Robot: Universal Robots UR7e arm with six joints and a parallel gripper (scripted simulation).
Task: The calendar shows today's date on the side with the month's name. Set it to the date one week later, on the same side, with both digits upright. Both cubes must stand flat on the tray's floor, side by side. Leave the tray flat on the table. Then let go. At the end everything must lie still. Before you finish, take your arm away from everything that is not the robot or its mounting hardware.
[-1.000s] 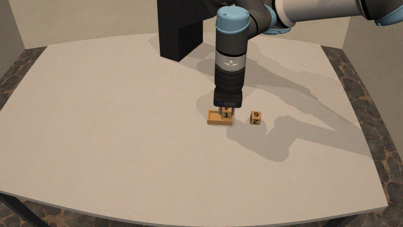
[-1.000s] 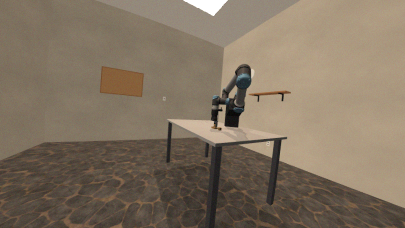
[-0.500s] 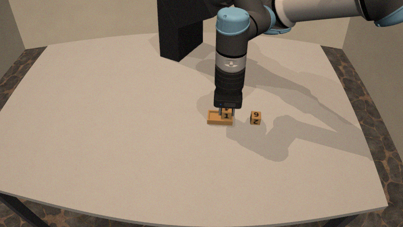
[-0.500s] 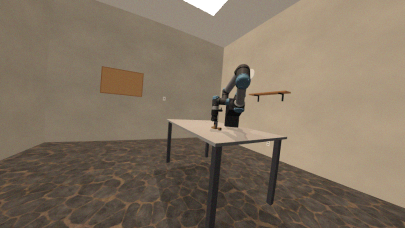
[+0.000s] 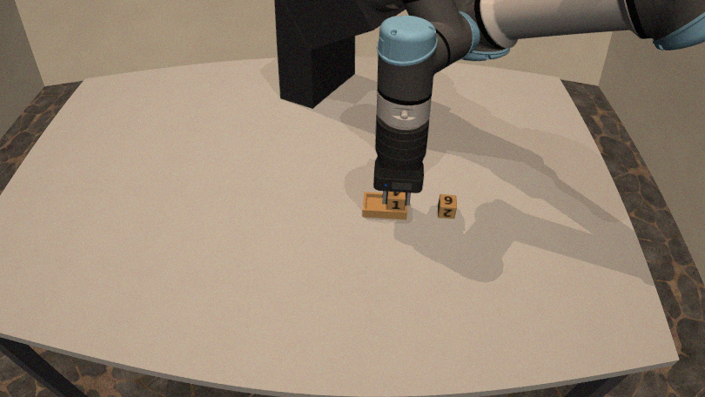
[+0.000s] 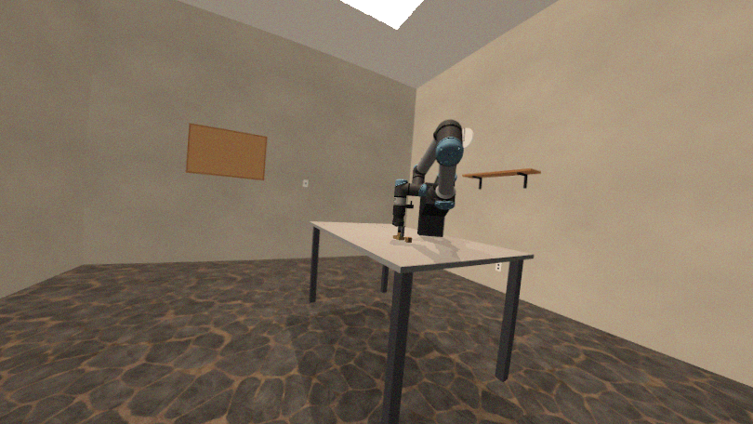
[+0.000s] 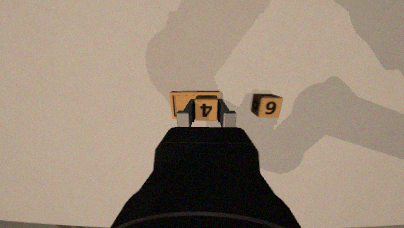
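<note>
Right now my hand is 3 cm above the orange tray and 2 cm to the left of it. From my hand the other things lie so: cube 9 cm to the left, 2 cm below, 2 cm behind.
</note>
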